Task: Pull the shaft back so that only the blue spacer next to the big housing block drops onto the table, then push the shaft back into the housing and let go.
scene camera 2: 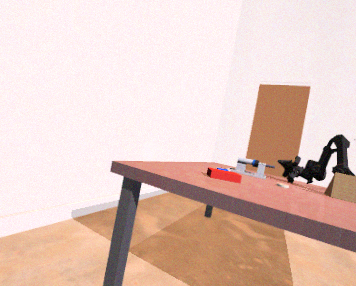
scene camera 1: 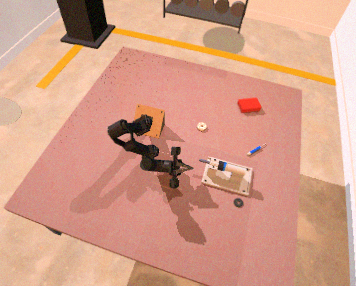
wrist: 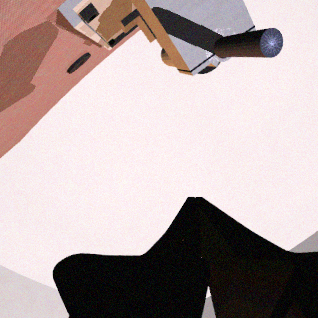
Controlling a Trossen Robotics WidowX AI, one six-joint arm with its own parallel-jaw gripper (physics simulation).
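Places are measured from the arm's base along level axes (x ahead, y left, z up), in metres.
Where they show: gripper, between the fingertips: (scene camera 2: 277, 160) (scene camera 1: 193, 168) (wrist: 193, 203); arm's base, origin of its link: (scene camera 2: 350, 188) (scene camera 1: 146, 121).
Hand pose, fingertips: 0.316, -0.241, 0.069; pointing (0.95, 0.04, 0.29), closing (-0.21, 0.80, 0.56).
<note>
Each offset is from my fingertips to the centre of the thing, as dx, dy, dz. "spot": to the spot under its first point. Level surfaces: height alone.
The dark shaft @[spot: +0.040, +0.075, -0.040] (scene camera 1: 204, 161) (scene camera 2: 270, 166) (wrist: 240, 45) sticks out of the fixture's near support towards the arm. The blue spacer (scene camera 1: 222, 166) (scene camera 2: 256, 163) sits on the shaft line beside the big housing (scene camera 1: 236, 169) (scene camera 2: 245, 161), a pale cylinder on the base plate (scene camera 1: 225, 188). The spacer cannot be made out in the wrist view. My gripper (scene camera 1: 192, 168) (scene camera 2: 279, 161) (wrist: 193, 203) is shut and empty, its fingertips together. It is apart from the shaft, a short way off its free end; in the wrist view the shaft end shows at the upper right.
A dark ring @[+0.243, -0.043, -0.123] (scene camera 1: 235, 202) (wrist: 79, 63) lies on the table @[dz -0.125] (scene camera 1: 125, 200) (scene camera 2: 180, 175) beside the fixture. A cream ring @[-0.025, +0.341, -0.119] (scene camera 1: 198, 127) (scene camera 2: 282, 185), a blue-handled tool @[+0.298, +0.289, -0.118] (scene camera 1: 255, 150) and a red block @[+0.215, +0.590, -0.110] (scene camera 1: 249, 105) (scene camera 2: 224, 175) lie farther off. An orange-brown block (scene camera 1: 156, 116) (scene camera 2: 344, 187) stands near the arm.
</note>
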